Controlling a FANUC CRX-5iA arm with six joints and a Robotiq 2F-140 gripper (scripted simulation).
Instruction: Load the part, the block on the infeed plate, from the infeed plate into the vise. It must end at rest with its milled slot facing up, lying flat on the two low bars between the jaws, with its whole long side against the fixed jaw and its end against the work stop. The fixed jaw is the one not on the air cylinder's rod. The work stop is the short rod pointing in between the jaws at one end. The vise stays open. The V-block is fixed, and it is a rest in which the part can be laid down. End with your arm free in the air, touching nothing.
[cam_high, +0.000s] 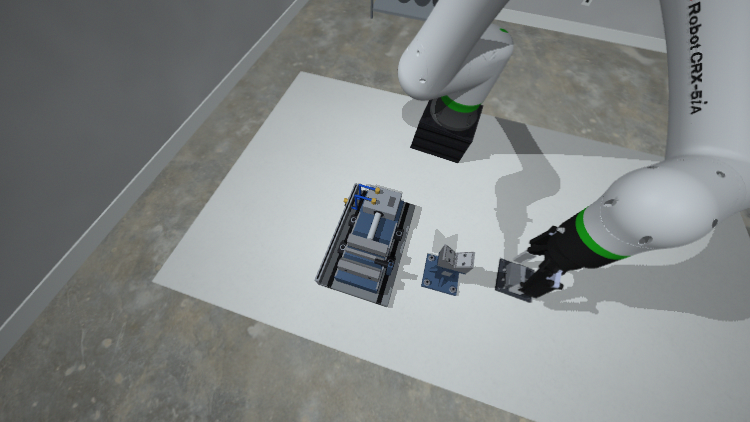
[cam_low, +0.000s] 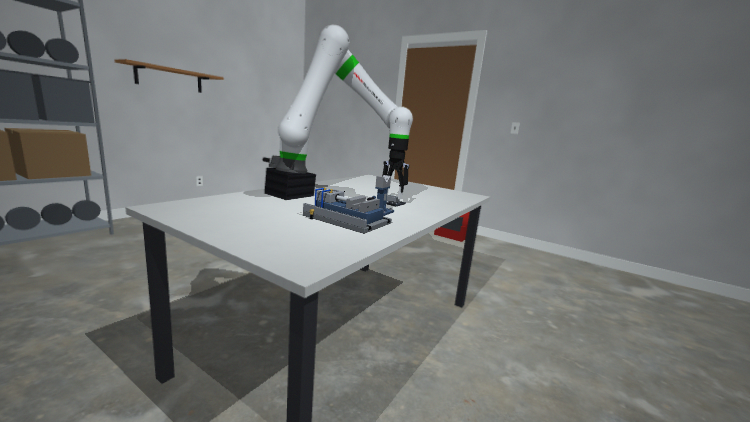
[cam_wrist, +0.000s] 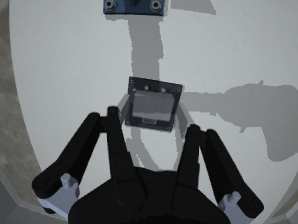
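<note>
Now: hand 40 mm above the part. From my hand the other things lie so: air cylinder rod: 390 mm to the right, 20 mm above; vise: 390 mm to the right, 20 mm below, 20 mm ahead; dark infeed plate: 60 mm below, 10 mm to the left.
</note>
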